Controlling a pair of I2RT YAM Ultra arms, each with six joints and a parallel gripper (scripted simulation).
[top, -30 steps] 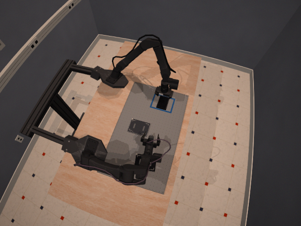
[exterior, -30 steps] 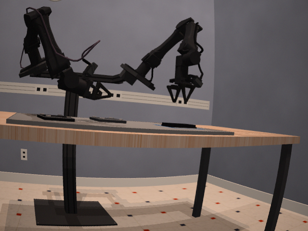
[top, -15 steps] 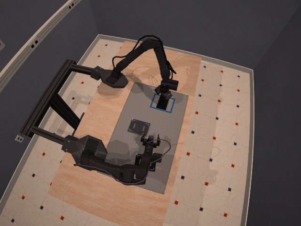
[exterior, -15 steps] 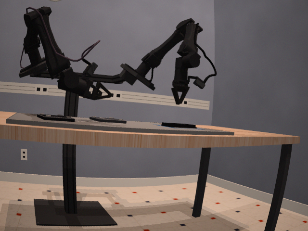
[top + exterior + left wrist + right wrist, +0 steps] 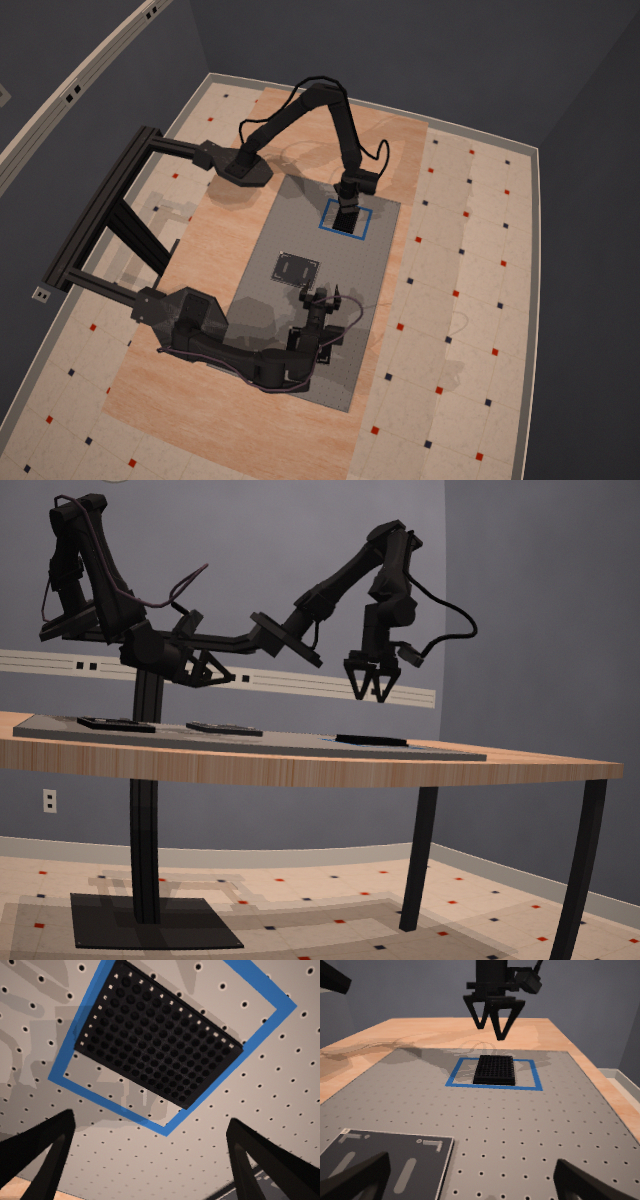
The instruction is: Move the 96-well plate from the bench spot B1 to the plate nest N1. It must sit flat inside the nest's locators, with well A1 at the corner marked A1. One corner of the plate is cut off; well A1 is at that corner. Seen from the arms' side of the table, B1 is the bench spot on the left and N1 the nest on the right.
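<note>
Now: the 96-well plate 9 cm below my left hand and 1 cm ahead of it. From my left hand the other things lie so: A1 label (49 cm to the right, 12 cm behind, 8 cm below); black plate nest (54 cm to the right, 9 cm below, 4 cm behind).
</note>
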